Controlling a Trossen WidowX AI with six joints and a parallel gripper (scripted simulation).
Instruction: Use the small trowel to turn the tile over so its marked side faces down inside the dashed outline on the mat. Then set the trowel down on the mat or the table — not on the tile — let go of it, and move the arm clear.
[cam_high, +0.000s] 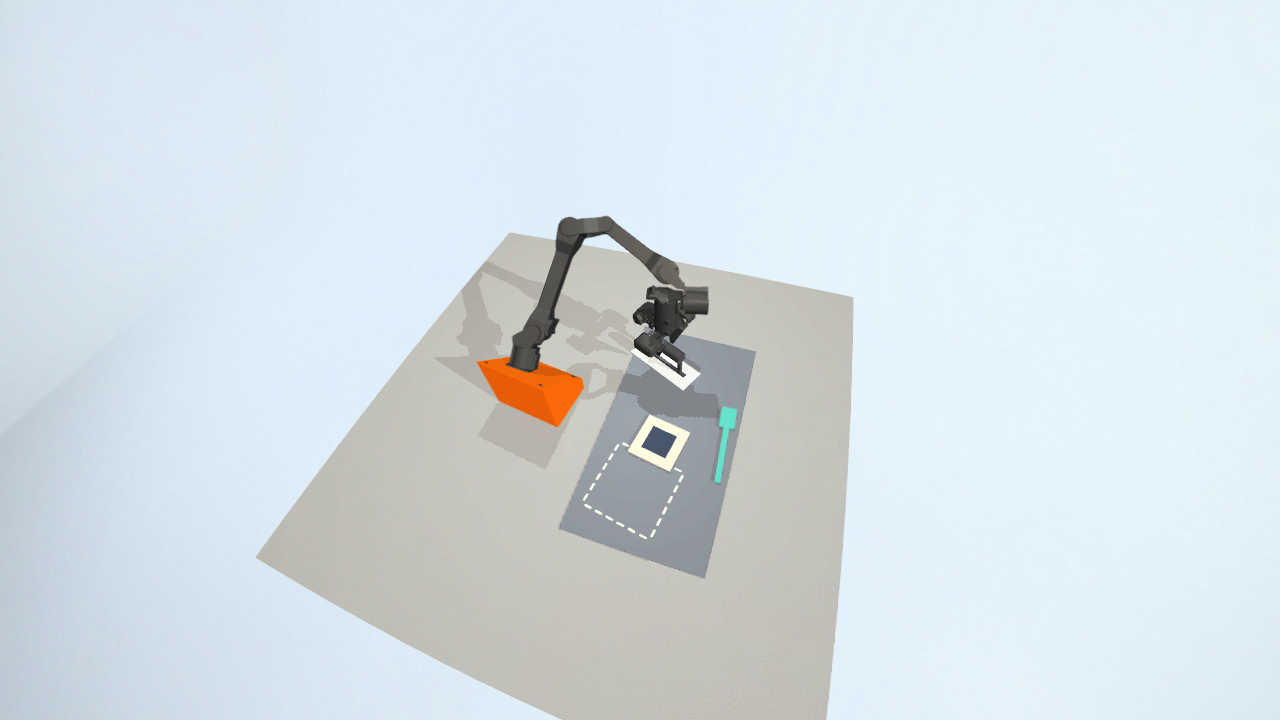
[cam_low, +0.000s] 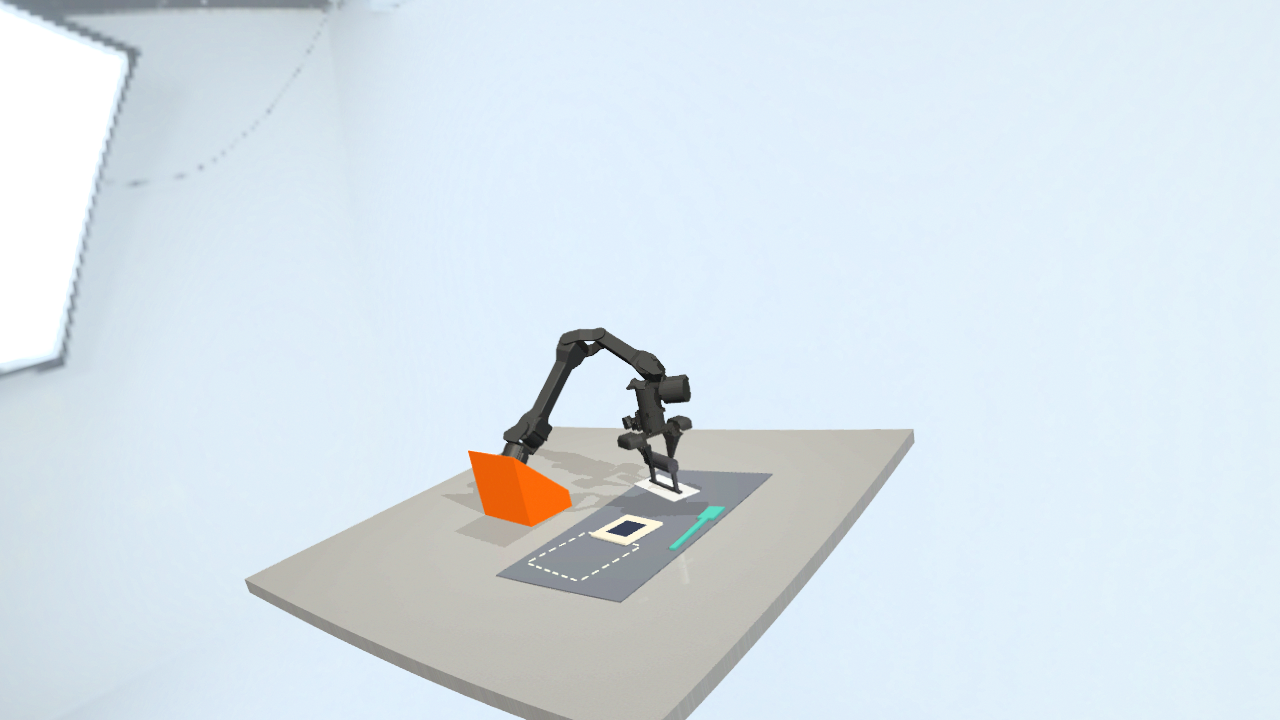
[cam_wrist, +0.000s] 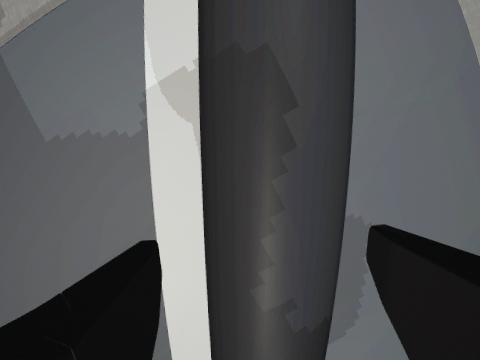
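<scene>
Now: the white-bladed tool 30 mm below my gripper tip, 20 mm behind it and 10 mm to the left of it. From my gripper tip the other things lie so: tile: 250 mm to the right, 60 mm below, 50 mm ahead; then grey mat: 200 mm to the right, 80 mm below, 70 mm ahead; then teal trowel: 210 mm ahead, 180 mm to the right, 60 mm below.
</scene>
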